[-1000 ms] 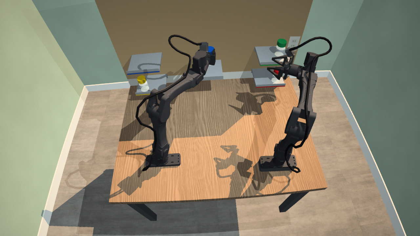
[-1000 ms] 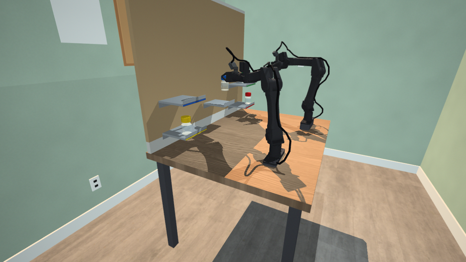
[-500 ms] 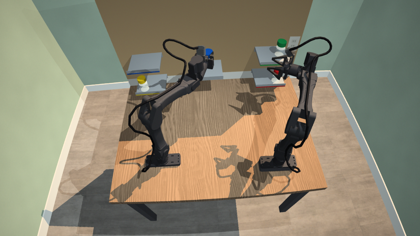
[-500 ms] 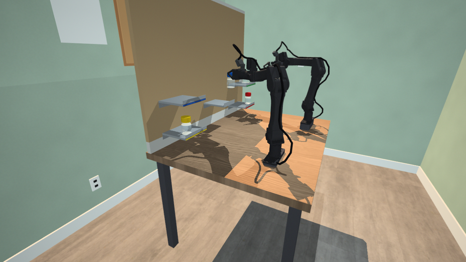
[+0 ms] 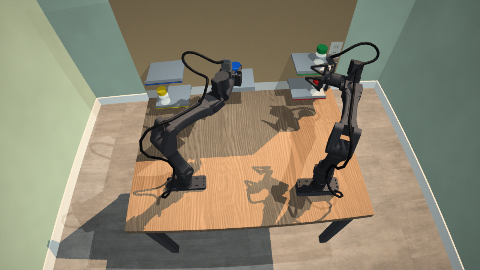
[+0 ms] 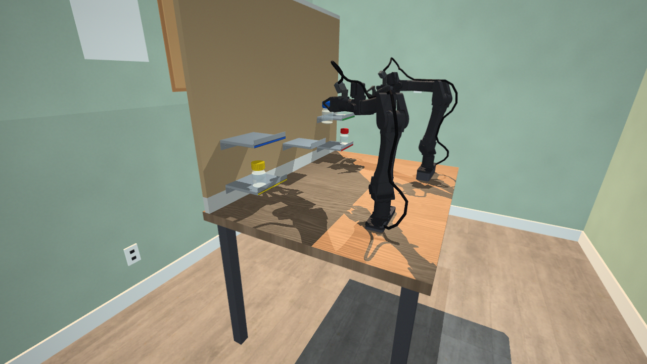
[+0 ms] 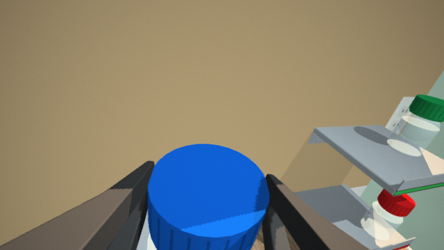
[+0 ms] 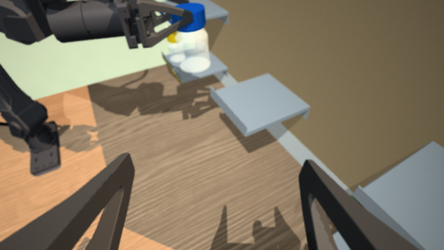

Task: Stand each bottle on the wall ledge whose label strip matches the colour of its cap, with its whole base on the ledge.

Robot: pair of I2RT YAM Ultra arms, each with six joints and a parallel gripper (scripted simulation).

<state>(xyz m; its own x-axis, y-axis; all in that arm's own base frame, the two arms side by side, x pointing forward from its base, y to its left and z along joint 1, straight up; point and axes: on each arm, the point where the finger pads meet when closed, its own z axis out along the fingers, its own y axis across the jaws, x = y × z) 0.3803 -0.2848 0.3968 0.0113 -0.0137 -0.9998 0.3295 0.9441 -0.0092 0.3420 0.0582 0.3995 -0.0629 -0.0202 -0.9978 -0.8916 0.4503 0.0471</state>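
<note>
Now: left hand 50 mm above the blue-capped bottle and 10 mm short of it. Round my left hand: brown wall panel 250 mm ahead, 40 mm above; then green-capped bottle 440 mm to the right, 200 mm ahead, 70 mm below; then yellow-capped bottle 430 mm to the left, 270 mm below, 60 mm ahead.
</note>
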